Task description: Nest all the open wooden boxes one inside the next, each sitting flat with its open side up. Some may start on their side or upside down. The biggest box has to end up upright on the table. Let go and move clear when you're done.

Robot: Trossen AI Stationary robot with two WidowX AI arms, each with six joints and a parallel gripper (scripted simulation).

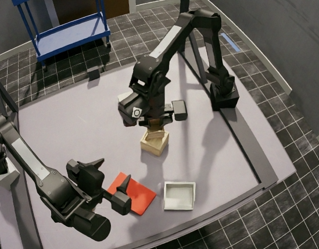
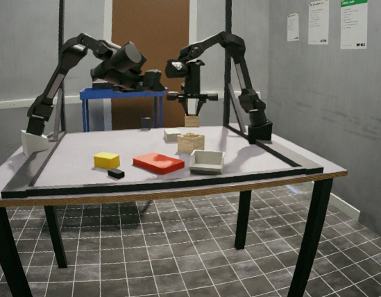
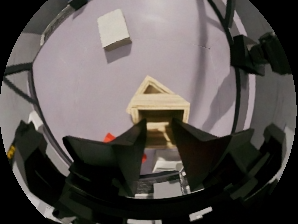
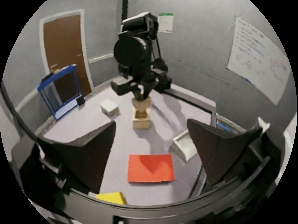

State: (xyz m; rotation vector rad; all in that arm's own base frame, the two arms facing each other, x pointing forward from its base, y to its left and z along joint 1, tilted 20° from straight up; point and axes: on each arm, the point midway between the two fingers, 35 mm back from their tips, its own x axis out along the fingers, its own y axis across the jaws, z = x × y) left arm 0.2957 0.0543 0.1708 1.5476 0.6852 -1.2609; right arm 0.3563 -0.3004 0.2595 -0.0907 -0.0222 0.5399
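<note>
Right now the small wooden box is 50 mm below my left hand. The rest, counted from my left hand: pale grey tray (220 mm ahead, 10 mm to the right, 130 mm below); white block (190 mm behind, 40 mm to the right, 140 mm below); flat red block (150 mm ahead, 150 mm to the right, 150 mm below).
</note>
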